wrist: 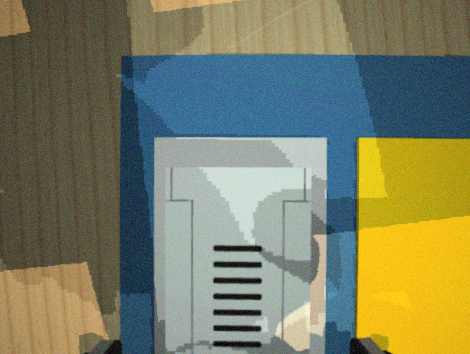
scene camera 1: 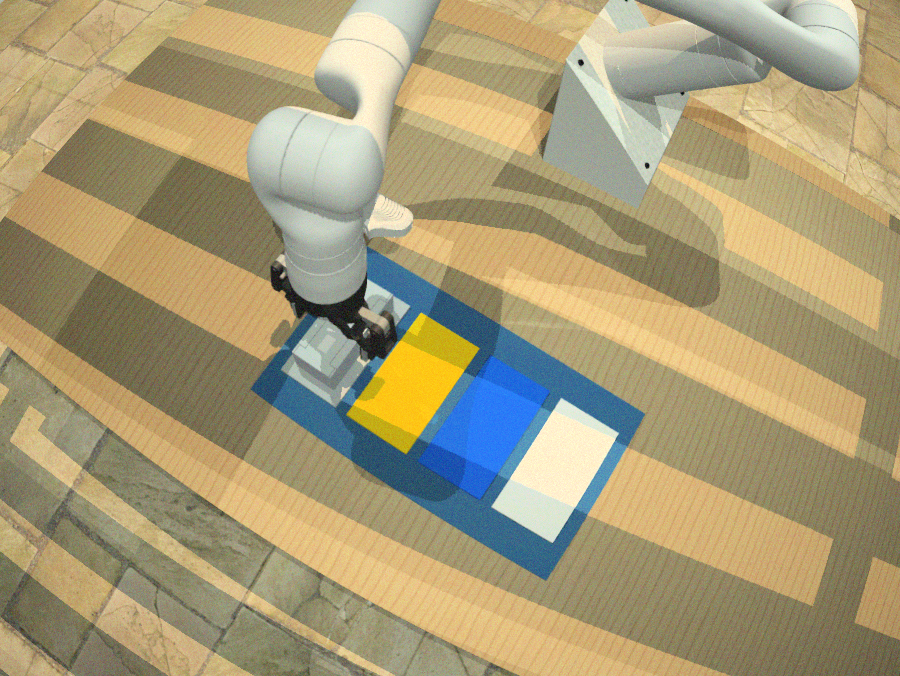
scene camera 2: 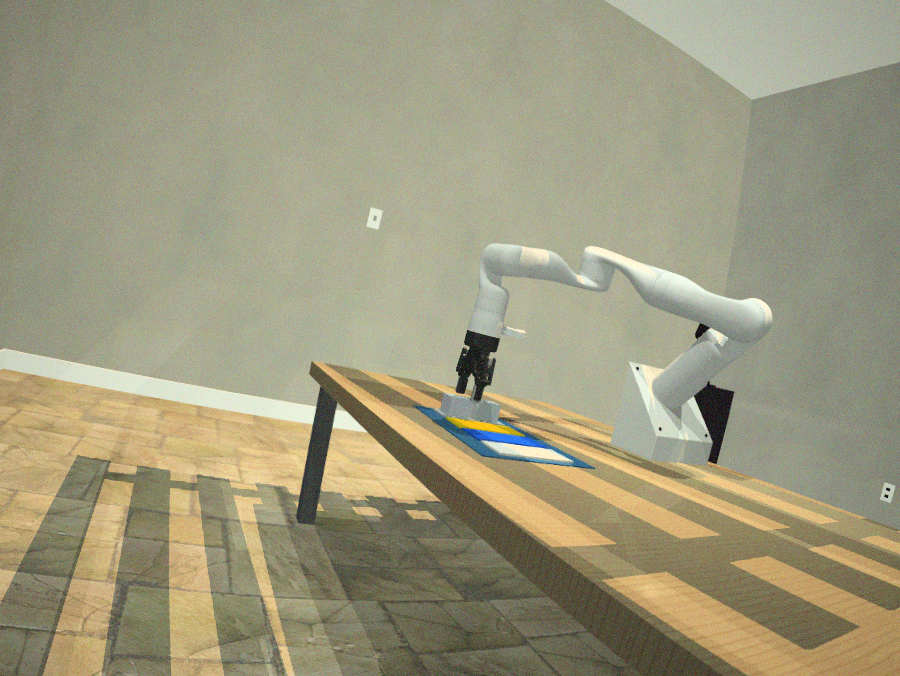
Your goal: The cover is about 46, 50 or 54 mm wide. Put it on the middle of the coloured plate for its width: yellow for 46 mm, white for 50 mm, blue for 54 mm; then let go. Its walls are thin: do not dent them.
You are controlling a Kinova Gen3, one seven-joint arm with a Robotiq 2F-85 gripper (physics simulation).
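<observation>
The cover (scene camera 1: 325, 354) (scene camera 2: 472, 409) (wrist: 237, 220) is light grey and box-shaped, with several black slots on top in the wrist view. It stands upright on a light grey plate (scene camera 1: 308, 385) (wrist: 200, 151). My gripper (scene camera 1: 336, 331) (scene camera 2: 470, 395) (wrist: 235, 346) is open and empty, low over the cover; its fingertips are apart on the left and right in the wrist view, wider than the cover. The exact fingertip height is hard to tell. The yellow plate (scene camera 1: 414, 385) (scene camera 2: 483, 426) (wrist: 420, 275) is nearest the cover, then the blue plate (scene camera 1: 486, 429) (scene camera 2: 509, 438), then the white plate (scene camera 1: 560, 469) (scene camera 2: 534, 451).
All the plates lie in a row on a dark blue mat (scene camera 1: 527, 553) (wrist: 250, 95) on a striped wooden table (scene camera 1: 691, 567) (scene camera 2: 654, 502). The arm's grey base (scene camera 1: 596, 138) (scene camera 2: 640, 418) stands on the table behind the mat. Patches of shadow cross the table and plates.
</observation>
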